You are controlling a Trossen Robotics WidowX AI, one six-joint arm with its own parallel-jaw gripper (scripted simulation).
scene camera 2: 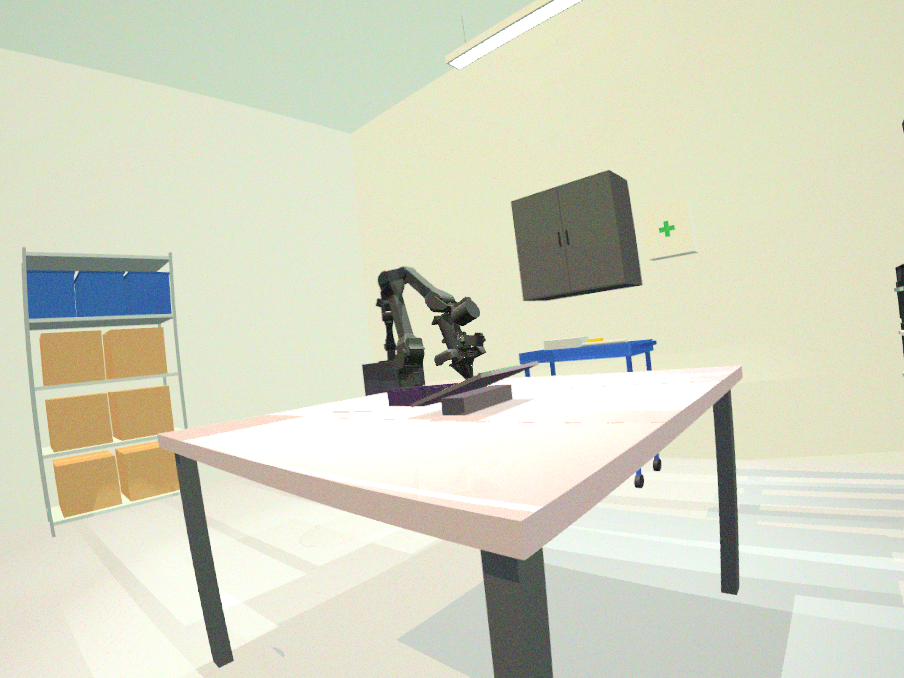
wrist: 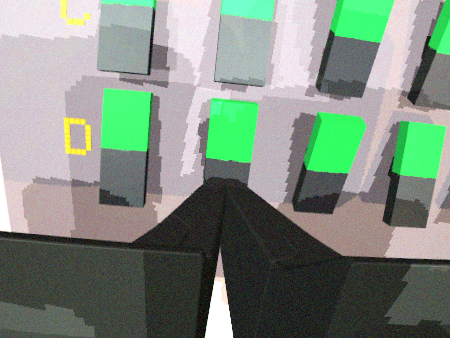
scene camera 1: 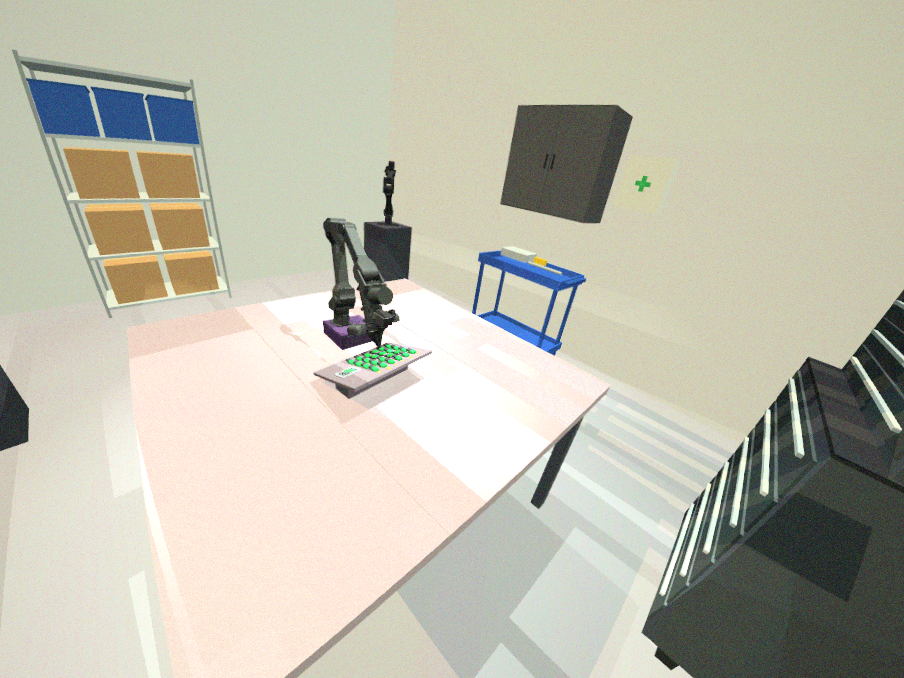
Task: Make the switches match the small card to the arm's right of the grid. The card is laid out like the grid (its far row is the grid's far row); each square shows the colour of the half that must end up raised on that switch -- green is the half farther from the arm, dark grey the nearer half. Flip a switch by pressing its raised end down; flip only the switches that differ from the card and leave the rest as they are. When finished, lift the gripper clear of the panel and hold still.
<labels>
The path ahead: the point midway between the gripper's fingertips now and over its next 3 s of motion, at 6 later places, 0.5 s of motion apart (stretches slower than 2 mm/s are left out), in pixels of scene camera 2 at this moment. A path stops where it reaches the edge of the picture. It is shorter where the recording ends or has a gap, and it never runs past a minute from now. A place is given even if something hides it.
My gripper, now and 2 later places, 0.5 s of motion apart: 471, 382; 470, 381; 469, 356
</labels>
